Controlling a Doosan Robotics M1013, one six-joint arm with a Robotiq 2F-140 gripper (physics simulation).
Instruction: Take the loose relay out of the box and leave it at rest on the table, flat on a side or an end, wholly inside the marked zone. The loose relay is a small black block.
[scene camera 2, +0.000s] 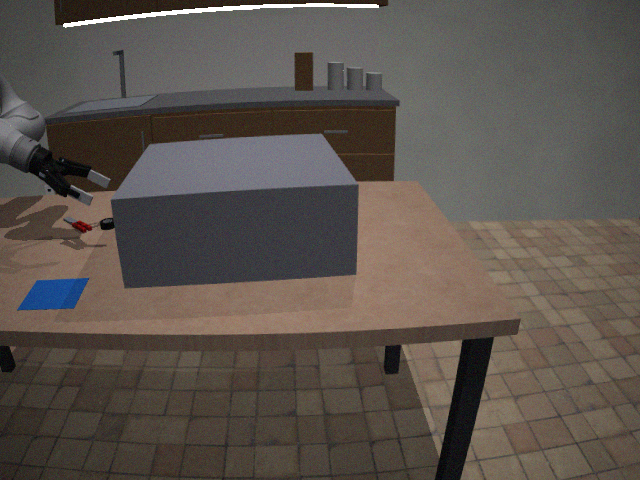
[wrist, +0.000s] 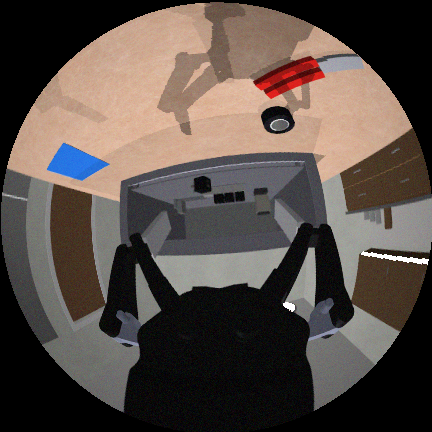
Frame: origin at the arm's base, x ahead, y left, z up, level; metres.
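Where they show: gripper, fingertip midpoint: (scene camera 2: 100, 192) (wrist: 220, 213).
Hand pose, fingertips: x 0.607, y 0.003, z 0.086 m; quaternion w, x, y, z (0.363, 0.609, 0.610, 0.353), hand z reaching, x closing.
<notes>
After its pixels a point has its place.
The loose relay (wrist: 202, 184) @[x 0.746, y -0.039, z 0.002 m], a small black block, lies inside the box near its opening, left of the middle in the wrist view. The grey box (scene camera 2: 235, 235) @[x 0.988, y -0.257, z 0.059 m] (wrist: 220, 247) @[x 0.715, y -0.008, z 0.142 m] stands on the table, with its open side facing the gripper; the relay is hidden in the scene view. The marked zone (scene camera 2: 53, 293) @[x 0.563, y -0.299, z -0.048 m] (wrist: 77, 162) @[x 0.565, y -0.277, z -0.048 m] is a blue patch on the table in front of the box's open side, to the left in the wrist view. My gripper (scene camera 2: 100, 189) @[x 0.607, y 0.003, z 0.086 m] (wrist: 220, 213) @[x 0.607, y 0.003, z 0.086 m] is open and empty, outside the box before its opening, above the table.
Inside the box, several black blocks (wrist: 229, 197) @[x 0.847, y 0.021, z 0.018 m] stand in a row, with a grey-beige part (wrist: 262, 202) @[x 0.913, y 0.132, z 0.031 m] to their right. Red-handled pliers (scene camera 2: 81, 225) @[x 0.492, y 0.103, z -0.043 m] (wrist: 290, 77) @[x 0.498, y 0.099, z -0.045 m] and a black tape roll (scene camera 2: 107, 223) @[x 0.587, y 0.078, z -0.030 m] (wrist: 277, 120) @[x 0.592, y 0.105, z -0.049 m] lie on the table (scene camera 2: 413, 289) @[x 1.350, y -0.318, z -0.049 m] near the opening.
</notes>
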